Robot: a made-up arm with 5 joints. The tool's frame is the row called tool.
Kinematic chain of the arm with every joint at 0, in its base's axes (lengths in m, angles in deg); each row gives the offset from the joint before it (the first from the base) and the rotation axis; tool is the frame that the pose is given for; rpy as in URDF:
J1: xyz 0 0 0.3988 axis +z
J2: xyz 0 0 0 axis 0 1 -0.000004
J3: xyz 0.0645 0 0.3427 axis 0 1 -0.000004
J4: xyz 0.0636 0 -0.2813 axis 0 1 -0.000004
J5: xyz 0.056 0 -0.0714 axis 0 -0.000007 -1
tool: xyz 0 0 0 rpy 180 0 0
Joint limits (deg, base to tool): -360..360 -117.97..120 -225..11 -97..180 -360..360
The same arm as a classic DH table. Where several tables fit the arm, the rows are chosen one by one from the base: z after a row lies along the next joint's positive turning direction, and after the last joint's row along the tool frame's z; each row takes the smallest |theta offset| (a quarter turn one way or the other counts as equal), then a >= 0, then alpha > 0; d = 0 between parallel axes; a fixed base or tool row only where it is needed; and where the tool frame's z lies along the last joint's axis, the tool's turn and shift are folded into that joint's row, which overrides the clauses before.
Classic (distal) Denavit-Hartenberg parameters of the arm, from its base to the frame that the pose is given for. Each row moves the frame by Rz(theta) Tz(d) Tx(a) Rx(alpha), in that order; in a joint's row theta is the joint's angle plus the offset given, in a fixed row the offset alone. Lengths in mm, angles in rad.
J1: a 0, alpha -1.5708, d 398.8, theta offset 0
J2: a 348.7, alpha 0, d 0, theta offset -1.3848
J3: a -288.4, alpha 0, d 0, theta offset -0.4084
J4: a -56, alpha 1.5708, d 0, theta offset -1.3484
J5: a 0, alpha 0, d 71.4, theta offset 3.1416
Joint limits (rad, base to tool): -6.2832..6.2832 -2.059..2.0944 -3.927..0.192 -1.693..3.1416 -6.2832..6.2832

